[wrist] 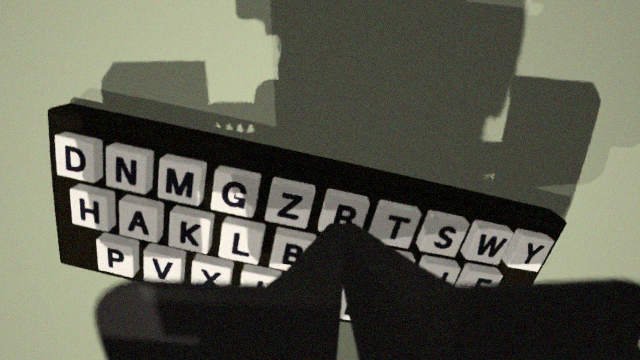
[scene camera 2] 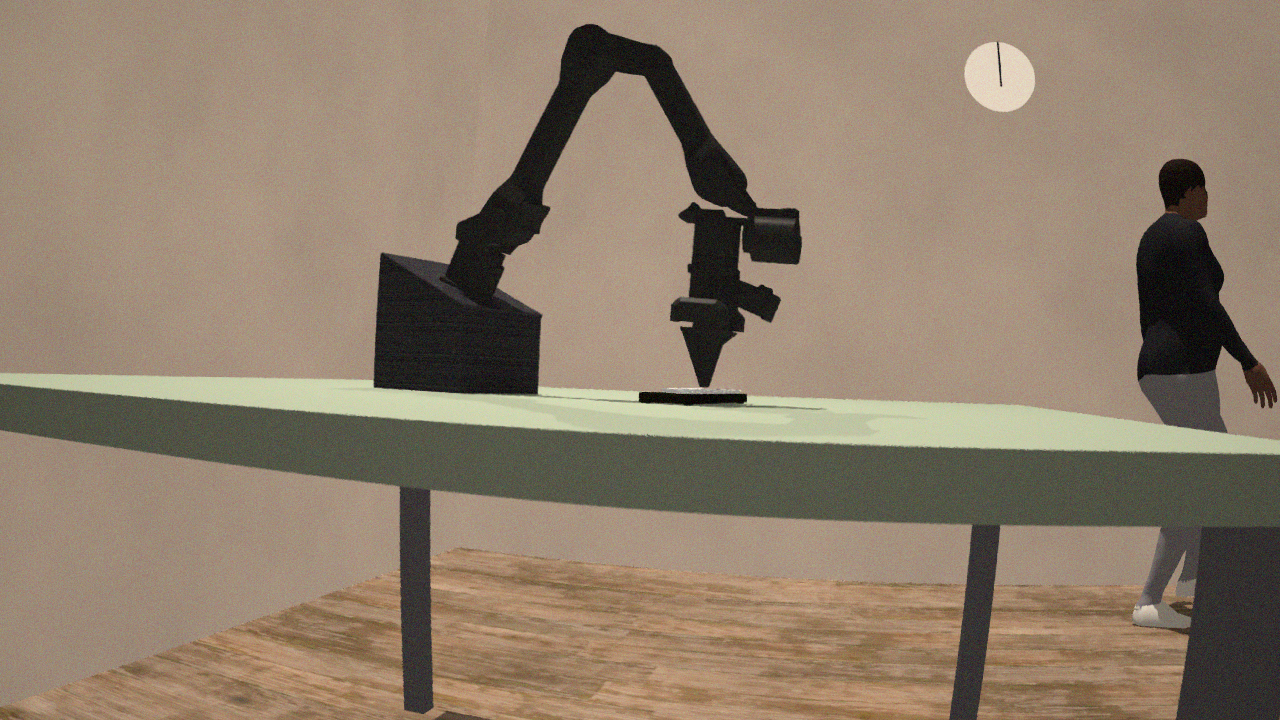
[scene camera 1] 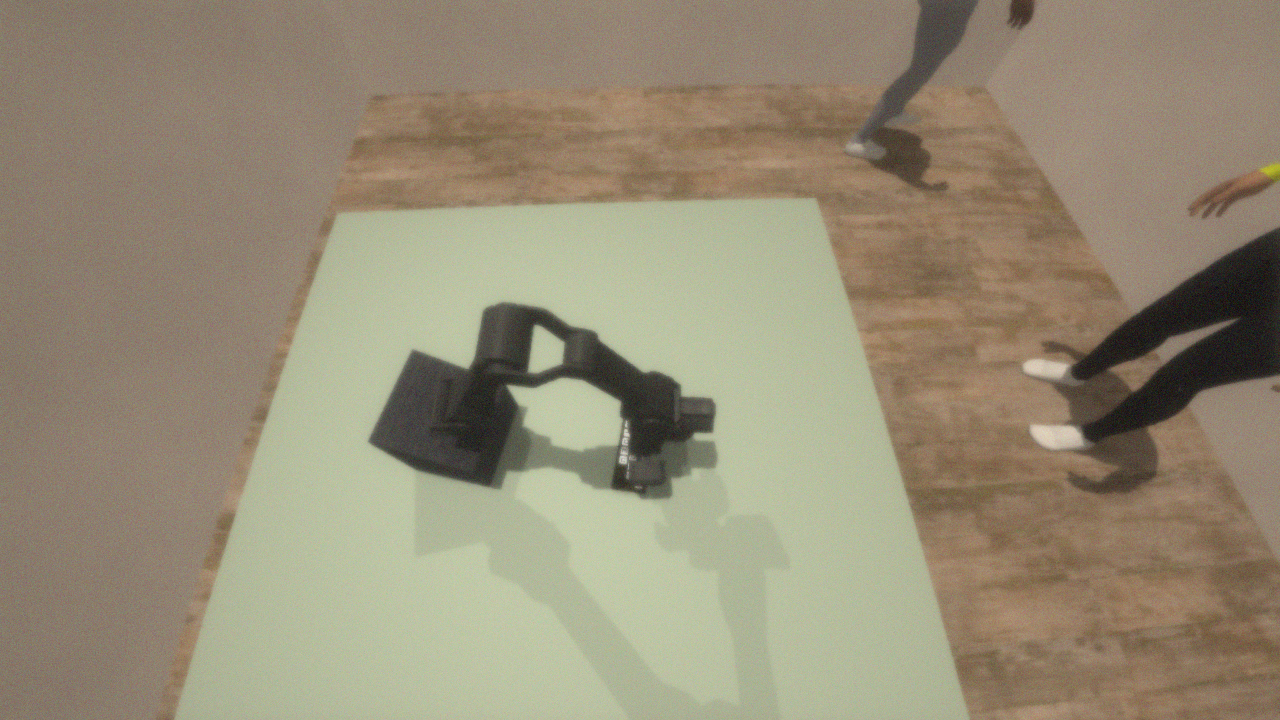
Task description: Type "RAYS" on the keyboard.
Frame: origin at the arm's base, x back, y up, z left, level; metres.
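Seen in the pictures: gripper, between the fingertips: (wrist: 340, 236) (scene camera 2: 704, 387) (scene camera 1: 641, 445); arm's base, origin of its link: (scene camera 2: 466, 287) (scene camera 1: 448, 416).
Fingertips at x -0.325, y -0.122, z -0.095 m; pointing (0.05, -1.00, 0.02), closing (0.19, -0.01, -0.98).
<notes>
Pixels of each thing's top centre, then the offset from my fingertips to it.
- black keyboard, centre of its top: (wrist: 304, 257) (scene camera 2: 697, 388) (scene camera 1: 635, 440) dx +0.008, dy -0.003, dz +0.014 m
- R key, centre of its top: (wrist: 343, 217) dx -0.006, dy -0.003, dz -0.002 m
- S key, centre of its top: (wrist: 444, 237) dx +0.009, dy -0.003, dz -0.036 m
- Y key, centre of its top: (wrist: 531, 254) dx +0.023, dy -0.003, dz -0.071 m
The black keyboard (scene camera 1: 623, 447) (scene camera 2: 657, 397) (wrist: 165, 140) with white letter keys lies flat on the table. My gripper (scene camera 2: 705, 385) (wrist: 340, 236) is shut and empty, pointing down with its fingertips at the keyboard's key tops. In the wrist view the tips cover the lower part of the R key (wrist: 345, 206); whether they touch it I cannot tell. The A key (wrist: 140, 220) is at the left of the middle row. The S key (wrist: 444, 235) and the Y key (wrist: 530, 250) are to the right in the top row. Several lower keys are hidden behind the fingers.
The arm's dark base block (scene camera 1: 402, 420) (scene camera 2: 456, 353) stands on the pale green table (scene camera 1: 805, 582) (scene camera 2: 268, 429). The arm's shadow falls across the table and part of the keyboard. People stand beyond the table, and a round clock (scene camera 2: 984, 76) hangs on the wall.
</notes>
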